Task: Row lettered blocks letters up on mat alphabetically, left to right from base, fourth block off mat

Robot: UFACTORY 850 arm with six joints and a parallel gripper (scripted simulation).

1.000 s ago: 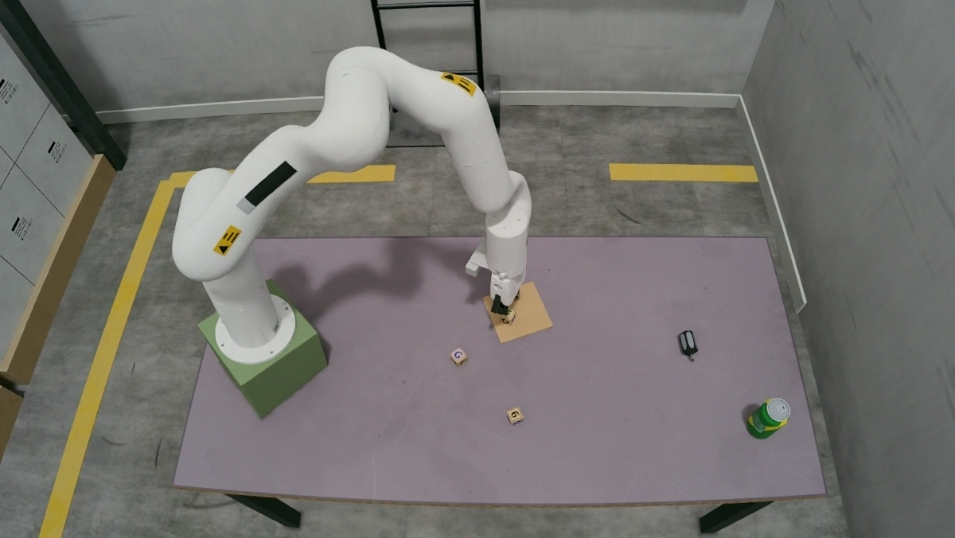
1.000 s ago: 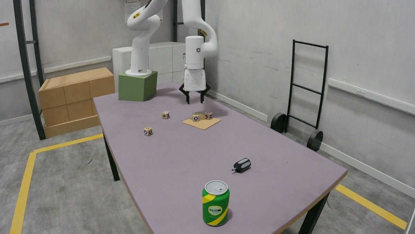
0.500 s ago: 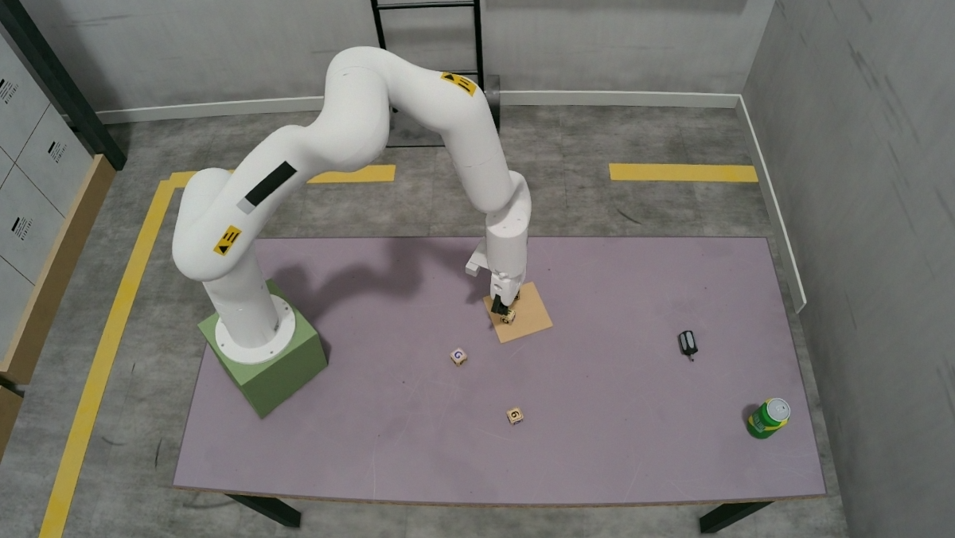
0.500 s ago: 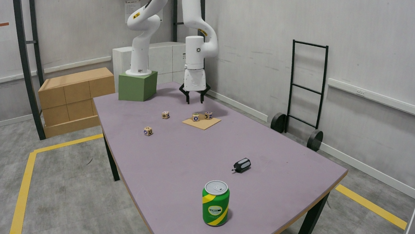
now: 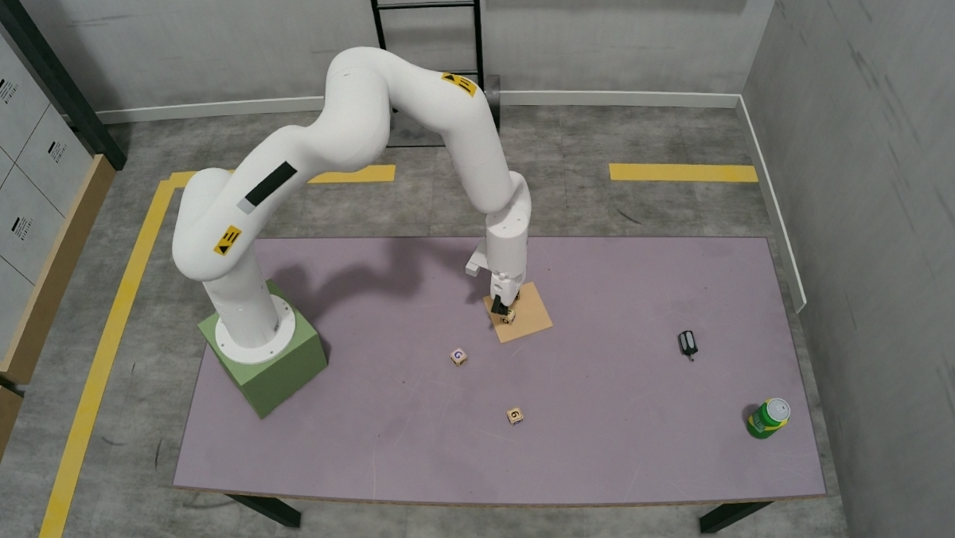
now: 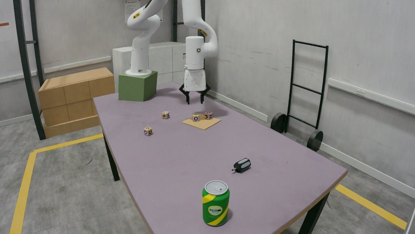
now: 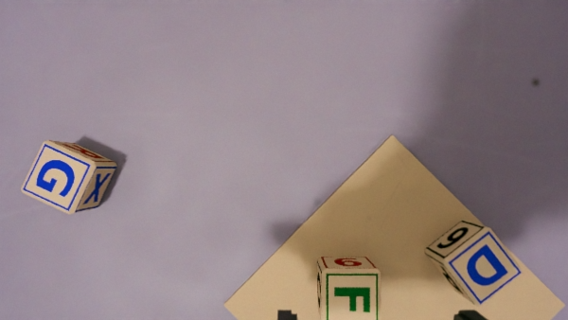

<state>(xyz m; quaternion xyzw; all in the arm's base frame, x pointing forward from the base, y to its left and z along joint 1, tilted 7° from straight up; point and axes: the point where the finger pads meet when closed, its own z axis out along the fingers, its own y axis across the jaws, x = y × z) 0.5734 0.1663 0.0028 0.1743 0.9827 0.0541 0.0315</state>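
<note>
Now: hand 2 cm short of the tan mat, 2 cm to the right of it and 11 cm above it. Also, from my hand: small black tool (46 cm ahead, 5 cm to the right, 9 cm below); then green can (63 cm ahead, 24 cm to the right, 5 cm below).
</note>
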